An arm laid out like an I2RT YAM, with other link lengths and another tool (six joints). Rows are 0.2 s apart.
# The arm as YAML. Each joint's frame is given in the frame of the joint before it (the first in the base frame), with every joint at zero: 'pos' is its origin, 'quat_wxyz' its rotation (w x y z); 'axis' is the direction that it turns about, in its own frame. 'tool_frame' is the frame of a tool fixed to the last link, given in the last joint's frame.
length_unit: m
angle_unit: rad
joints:
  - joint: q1
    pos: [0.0, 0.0, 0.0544]
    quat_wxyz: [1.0, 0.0, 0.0, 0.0]
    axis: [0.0, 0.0, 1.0]
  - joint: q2
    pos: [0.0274, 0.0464, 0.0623]
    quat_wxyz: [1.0, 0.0, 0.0, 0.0]
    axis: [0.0, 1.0, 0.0]
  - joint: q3
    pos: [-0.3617, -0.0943, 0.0]
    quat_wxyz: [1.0, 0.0, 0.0, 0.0]
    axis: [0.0, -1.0, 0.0]
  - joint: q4
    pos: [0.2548, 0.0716, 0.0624]
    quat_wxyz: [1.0, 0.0, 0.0, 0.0]
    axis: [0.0, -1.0, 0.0]
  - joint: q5
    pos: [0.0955, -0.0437, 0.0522]
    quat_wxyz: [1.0, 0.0, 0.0, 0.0]
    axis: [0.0, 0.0, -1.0]
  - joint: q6
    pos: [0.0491, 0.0, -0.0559]
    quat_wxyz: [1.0, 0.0, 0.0, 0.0]
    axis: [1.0, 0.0, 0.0]
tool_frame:
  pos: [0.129, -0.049, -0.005]
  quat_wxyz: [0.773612, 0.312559, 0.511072, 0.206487]
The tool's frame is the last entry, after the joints.
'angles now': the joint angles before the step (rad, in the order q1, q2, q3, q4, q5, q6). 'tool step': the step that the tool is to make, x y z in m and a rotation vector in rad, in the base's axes. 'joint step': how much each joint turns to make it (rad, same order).
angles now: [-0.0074 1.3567 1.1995 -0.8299 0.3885 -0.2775]
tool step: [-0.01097 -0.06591 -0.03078 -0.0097 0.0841 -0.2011]
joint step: [-0.1740 0.1076 0.0000 0.0188 0.0290 0.0156]
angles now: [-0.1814 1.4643 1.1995 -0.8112 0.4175 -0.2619]
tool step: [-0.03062 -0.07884 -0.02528 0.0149 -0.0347 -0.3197]
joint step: [-0.2102 0.0981 0.0001 0.0770 0.0298 0.1191]
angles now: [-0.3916 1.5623 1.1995 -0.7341 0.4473 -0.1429]
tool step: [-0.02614 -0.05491 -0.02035 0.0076 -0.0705 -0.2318]
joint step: [-0.1503 0.0748 0.0000 0.0908 0.0037 0.1000]
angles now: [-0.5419 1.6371 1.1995 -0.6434 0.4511 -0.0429]
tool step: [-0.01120 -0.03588 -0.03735 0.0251 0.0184 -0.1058]
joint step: [-0.0854 0.1099 0.0001 0.0695 -0.0004 0.0256]
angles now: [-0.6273 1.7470 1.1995 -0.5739 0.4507 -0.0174]
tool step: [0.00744 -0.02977 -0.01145 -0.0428 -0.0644 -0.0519]
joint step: [-0.0428 0.0572 -0.0007 0.1301 0.0000 0.0115]
